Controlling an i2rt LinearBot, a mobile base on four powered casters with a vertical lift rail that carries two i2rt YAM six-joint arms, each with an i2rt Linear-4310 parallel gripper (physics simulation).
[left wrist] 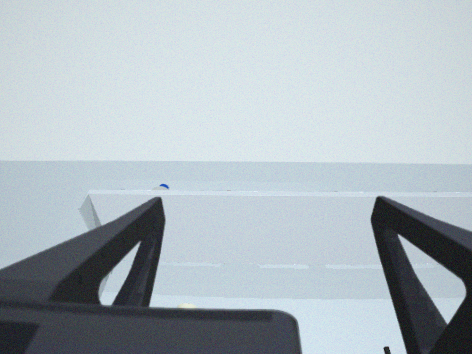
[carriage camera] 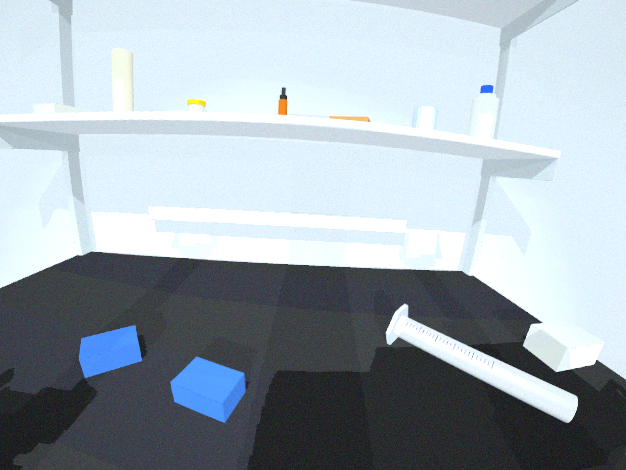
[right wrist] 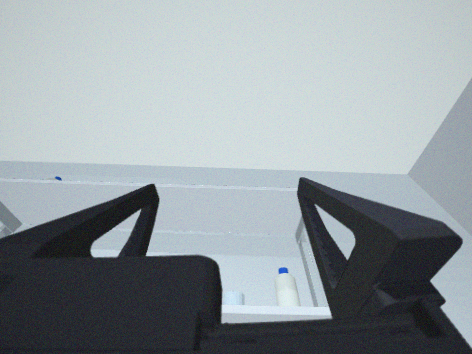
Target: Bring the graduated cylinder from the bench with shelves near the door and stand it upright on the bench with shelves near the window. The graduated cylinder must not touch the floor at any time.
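Frame: origin at the left arm's base, x ahead, y left, z up, level; millimetres.
Where they show: left gripper, between the fingertips: (left wrist: 268,208); right gripper, between the fingertips: (right wrist: 227,188).
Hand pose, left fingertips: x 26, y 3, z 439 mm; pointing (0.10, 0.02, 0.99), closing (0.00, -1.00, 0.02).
Observation:
After its pixels a point has its place.
The white graduated cylinder (carriage camera: 470,359) {y -657, x 248, z 117 mm} lies on its side on the black bench top (carriage camera: 313,323) {y -385, x 425, z 71 mm}, at the right in the carriage view. Its flat base points to the back left and its open end to the front right. My left gripper (left wrist: 268,208) {y 3, x 26, z 439 mm} is open and empty, tilted up toward the shelf underside and the ceiling. My right gripper (right wrist: 227,188) {y -677, x 24, z 440 mm} is open and empty, also facing up toward the shelves. Neither gripper shows in the carriage view, and the cylinder does not show in either wrist view.
Two blue blocks (carriage camera: 110,351) {y -29, x 246, z 109 mm} (carriage camera: 208,387) {y -221, x 192, z 111 mm} lie at the left. A white block (carriage camera: 562,345) {y -876, x 255, z 128 mm} lies just beyond the cylinder at the right. A shelf (carriage camera: 303,130) {y -337, x 567, z 509 mm} above the bench holds a cream cylinder (carriage camera: 122,80) {y 144, x 596, z 626 mm}, an orange bottle (carriage camera: 282,105) {y -279, x 601, z 572 mm} and a blue-capped bottle (carriage camera: 483,115) {y -845, x 621, z 614 mm} (right wrist: 286,289) {y -858, x 616, z 621 mm}. Uprights stand at both sides.

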